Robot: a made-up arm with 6 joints.
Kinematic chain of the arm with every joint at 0, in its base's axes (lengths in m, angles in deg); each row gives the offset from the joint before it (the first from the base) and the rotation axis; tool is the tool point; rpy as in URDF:
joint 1: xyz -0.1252 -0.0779 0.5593 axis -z
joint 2: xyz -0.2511 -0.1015 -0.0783 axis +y
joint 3: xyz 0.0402 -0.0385 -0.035 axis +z
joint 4: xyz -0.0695 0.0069 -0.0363 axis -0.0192 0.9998 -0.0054
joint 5: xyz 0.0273 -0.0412 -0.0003 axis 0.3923 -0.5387 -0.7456
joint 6: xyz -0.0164 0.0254 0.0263 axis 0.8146 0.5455 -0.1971
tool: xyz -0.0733 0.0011 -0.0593 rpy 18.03 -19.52 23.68
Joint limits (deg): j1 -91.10..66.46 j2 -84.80..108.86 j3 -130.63..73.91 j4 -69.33..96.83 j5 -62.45..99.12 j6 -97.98..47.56
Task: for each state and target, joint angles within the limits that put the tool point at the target. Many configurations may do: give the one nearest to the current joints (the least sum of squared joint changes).
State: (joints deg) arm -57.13 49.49 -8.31 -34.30 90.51 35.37
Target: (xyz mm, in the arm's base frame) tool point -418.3 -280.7 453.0
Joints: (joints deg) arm -21.94 51.63 5.51 -30.33 49.42 23.78
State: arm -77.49 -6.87 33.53 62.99 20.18 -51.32
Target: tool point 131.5 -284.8 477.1
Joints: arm -86.71 -43.00 63.45 84.74 0.74 -43.65
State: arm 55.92 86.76 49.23 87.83 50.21 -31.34
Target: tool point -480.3 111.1 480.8
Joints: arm 66.46 60.97 58.39 94.18 42.46 -30.71
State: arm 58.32 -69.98 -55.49 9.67 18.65 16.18
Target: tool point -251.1 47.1 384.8
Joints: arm 64.05 -61.52 -43.72 -9.05 7.91 -2.60
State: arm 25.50 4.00 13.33 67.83 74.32 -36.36
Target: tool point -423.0 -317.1 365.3
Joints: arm -8.79 10.26 33.31 68.33 87.77 -43.94
